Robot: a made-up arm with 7 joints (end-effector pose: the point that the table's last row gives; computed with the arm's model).
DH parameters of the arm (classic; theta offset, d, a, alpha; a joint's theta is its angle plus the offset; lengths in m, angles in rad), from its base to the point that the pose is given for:
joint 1: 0 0.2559 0 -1.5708
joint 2: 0 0 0 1.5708
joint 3: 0 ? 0.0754 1.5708
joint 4: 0 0 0.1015 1.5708
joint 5: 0 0.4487 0 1.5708
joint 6: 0 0 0.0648 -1.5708
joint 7: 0 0.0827 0 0
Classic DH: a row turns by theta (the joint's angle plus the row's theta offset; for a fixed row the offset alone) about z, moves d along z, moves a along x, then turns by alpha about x.
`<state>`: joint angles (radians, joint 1 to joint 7).
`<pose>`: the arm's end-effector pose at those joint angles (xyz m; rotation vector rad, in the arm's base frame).
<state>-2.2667 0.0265 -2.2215 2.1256 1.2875 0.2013 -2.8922</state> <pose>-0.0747 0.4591 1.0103 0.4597 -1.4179 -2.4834</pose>
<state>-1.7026 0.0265 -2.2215 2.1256 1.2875 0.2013 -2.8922</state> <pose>-0.3086 0.3481 1.0103 0.7406 -1.0930 -2.0249</pose>
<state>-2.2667 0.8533 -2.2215 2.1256 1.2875 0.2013 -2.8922</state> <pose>-0.4935 -0.0423 0.9909 -1.2129 0.6473 2.6868</pose>
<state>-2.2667 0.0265 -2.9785 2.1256 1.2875 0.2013 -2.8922</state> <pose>0.2680 0.3721 1.0144 0.1084 1.4086 2.3510</pose>
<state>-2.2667 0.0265 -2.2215 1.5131 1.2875 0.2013 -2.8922</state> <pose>-0.1024 0.6090 0.7126 0.4900 -2.1054 -1.9198</pose>
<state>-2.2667 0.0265 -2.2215 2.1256 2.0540 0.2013 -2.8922</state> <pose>-0.0817 0.4769 0.9809 -0.0621 -1.1010 -1.9244</pose>
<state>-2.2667 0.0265 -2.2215 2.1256 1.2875 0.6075 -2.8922</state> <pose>-0.1164 0.4654 1.0058 0.9099 -1.3767 -2.1682</pose>
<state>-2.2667 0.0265 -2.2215 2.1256 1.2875 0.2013 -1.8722</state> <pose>-0.0747 0.4591 1.0103 -0.2388 -1.1999 -1.6360</pose>
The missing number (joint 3, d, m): 0.3628
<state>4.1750 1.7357 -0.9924 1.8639 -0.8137 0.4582 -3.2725</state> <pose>-0.6951 -0.2512 -0.1683 -0.9507 -1.5444 -0.0850</pose>
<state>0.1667 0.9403 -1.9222 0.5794 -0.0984 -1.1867 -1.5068</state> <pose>0.0823 -0.4410 0.4523 1.0794 0.6853 -0.6768</pose>
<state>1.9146 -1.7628 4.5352 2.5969 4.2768 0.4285 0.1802</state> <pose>0.5556 -0.7141 0.0603 2.3123 -0.5930 0.9625</pose>
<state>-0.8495 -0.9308 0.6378 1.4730 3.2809 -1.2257 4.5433</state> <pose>0.2069 0.2229 0.7587 -1.8493 1.7431 -1.4818</pose>
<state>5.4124 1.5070 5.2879 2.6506 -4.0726 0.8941 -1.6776</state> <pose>0.4450 -0.8157 0.1708 2.4043 -0.2194 1.4978</pose>
